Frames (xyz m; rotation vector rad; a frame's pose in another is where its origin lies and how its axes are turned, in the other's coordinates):
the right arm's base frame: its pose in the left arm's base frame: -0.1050 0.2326 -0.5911 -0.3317 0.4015 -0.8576
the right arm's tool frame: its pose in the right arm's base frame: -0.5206 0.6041 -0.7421 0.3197 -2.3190 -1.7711
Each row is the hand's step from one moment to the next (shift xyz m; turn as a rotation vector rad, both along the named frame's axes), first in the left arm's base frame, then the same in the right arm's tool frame.
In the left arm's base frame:
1: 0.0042 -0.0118 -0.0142 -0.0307 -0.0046 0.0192
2: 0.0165 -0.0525 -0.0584 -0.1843 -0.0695 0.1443
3: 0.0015 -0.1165 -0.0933 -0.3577 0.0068 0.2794
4: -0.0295 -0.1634 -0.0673 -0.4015 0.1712 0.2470
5: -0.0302 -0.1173 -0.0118 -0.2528 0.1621 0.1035
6: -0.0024 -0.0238 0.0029 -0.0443 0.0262 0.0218
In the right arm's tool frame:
1: -0.0149 -0.0117 0.0004 0.0269 -0.0054 -0.0241
2: -0.0629 -0.0499 -0.0015 0.1478 -0.0237 -0.1929
3: -0.1007 -0.1045 -0.0351 0.3676 -0.0026 -0.2663
4: -0.0953 -0.1181 -0.0952 0.4825 -0.0018 -0.1367
5: -0.0488 -0.0630 -0.0920 0.3164 -0.0229 -0.0152
6: -0.0108 -0.0066 -0.0205 0.0555 -0.0020 -0.0064

